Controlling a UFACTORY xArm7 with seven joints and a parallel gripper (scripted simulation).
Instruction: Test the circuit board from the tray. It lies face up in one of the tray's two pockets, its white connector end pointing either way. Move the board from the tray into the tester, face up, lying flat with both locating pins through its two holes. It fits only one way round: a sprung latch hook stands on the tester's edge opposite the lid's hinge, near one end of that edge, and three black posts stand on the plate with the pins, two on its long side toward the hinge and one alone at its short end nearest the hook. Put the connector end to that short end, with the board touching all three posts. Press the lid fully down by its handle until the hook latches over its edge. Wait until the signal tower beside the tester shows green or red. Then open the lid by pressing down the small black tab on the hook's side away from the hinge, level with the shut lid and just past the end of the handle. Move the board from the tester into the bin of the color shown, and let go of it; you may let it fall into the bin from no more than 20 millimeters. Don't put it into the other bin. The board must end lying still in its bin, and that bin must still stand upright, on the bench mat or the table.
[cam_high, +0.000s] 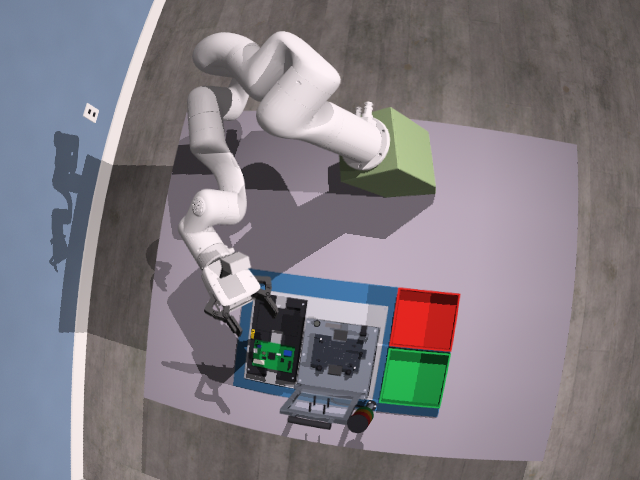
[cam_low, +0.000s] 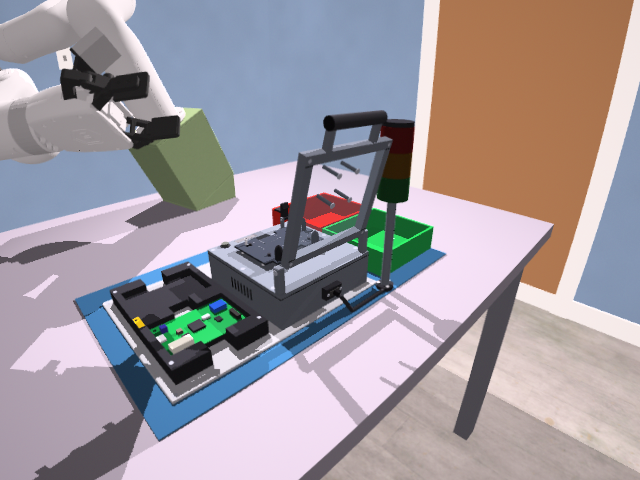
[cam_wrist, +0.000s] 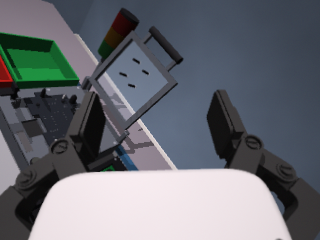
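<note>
Right now my hand is 10 cm short of the green circuit board, 3 cm to the left of it and 26 cm above it. The rest, counted from my hand: clear lid: 18 cm ahead, 15 cm to the left, 10 cm below; red bin: 6 cm behind, 34 cm to the left, 27 cm below; plate: 6 cm ahead, 15 cm to the left, 21 cm below.
</note>
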